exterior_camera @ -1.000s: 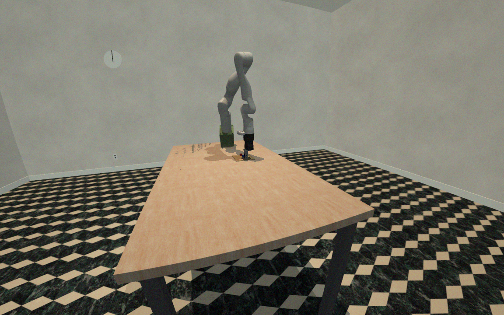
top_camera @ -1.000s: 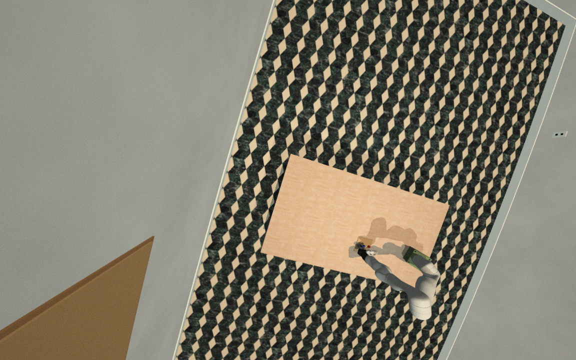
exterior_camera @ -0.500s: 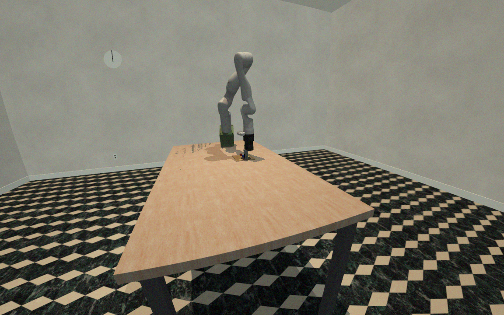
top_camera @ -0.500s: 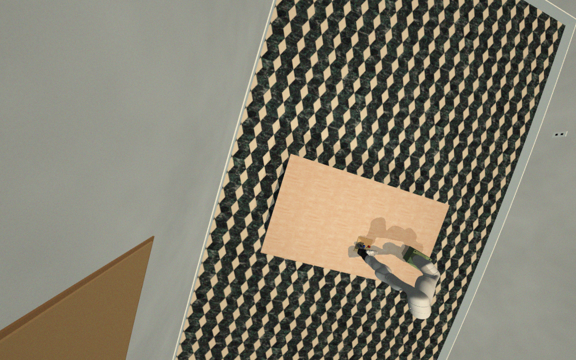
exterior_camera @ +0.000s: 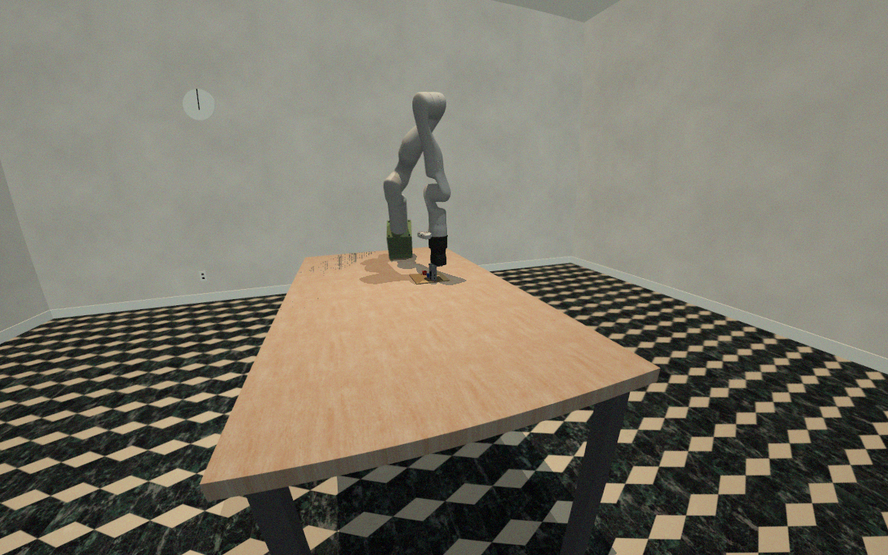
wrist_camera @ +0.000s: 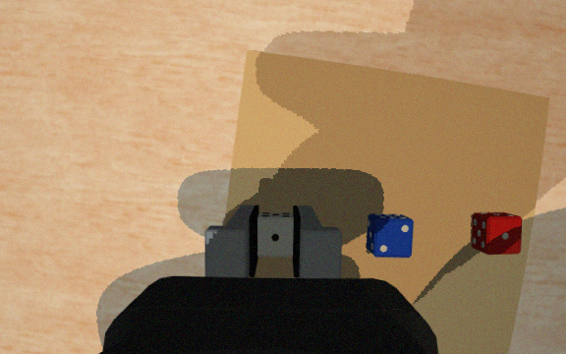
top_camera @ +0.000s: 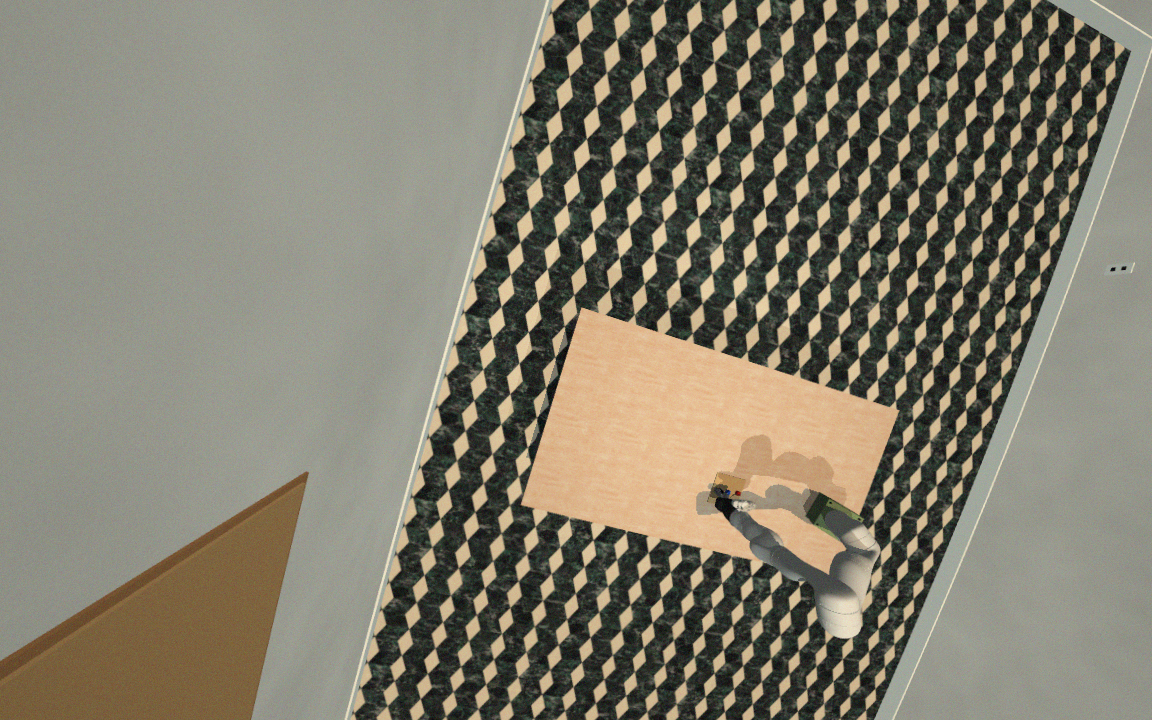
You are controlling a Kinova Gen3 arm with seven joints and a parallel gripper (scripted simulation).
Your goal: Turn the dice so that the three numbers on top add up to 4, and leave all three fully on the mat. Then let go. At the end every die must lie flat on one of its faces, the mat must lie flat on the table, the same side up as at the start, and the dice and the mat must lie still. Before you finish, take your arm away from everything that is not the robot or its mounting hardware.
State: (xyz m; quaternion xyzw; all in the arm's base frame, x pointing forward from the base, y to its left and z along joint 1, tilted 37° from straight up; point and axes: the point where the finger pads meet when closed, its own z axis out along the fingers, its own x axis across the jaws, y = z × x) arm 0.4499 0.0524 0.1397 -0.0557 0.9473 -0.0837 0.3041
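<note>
Now: hand 1 cm above the white die. Round my hand: tan mat (5 cm behind, 2 cm below); then blue die (5 cm behind, 1 cm below); then red die (10 cm behind, 1 cm to the right, 1 cm below).
</note>
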